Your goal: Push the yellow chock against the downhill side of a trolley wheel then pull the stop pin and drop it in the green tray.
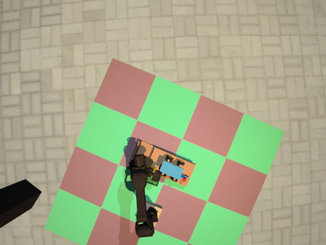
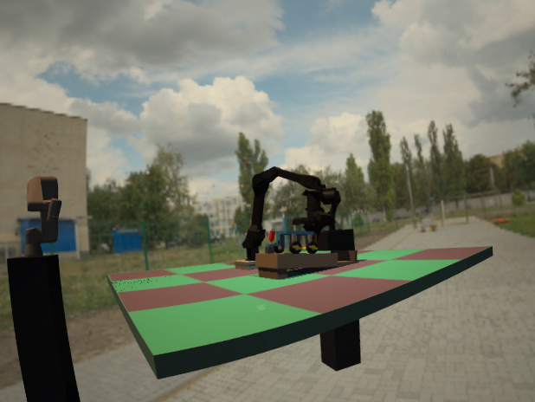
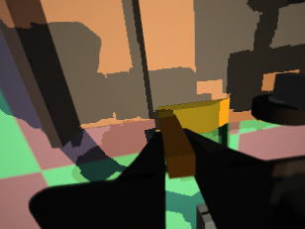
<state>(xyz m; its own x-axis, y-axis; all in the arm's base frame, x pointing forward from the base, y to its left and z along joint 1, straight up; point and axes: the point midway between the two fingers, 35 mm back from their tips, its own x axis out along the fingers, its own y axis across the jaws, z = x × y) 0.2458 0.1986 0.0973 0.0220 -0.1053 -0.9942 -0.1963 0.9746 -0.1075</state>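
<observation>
Now: the red-headed stop pin 22 cm to the right of my gripper tip, 8 cm ahead of it and 3 cm above it. Round my gripper tip: dark end block: 12 cm to the left, 7 cm below, 3 cm ahead; then yellow chock: 2 cm to the right, 1 cm below, 1 cm ahead; then green tray: 11 cm below, 7 cm to the right, 7 cm behind.
</observation>
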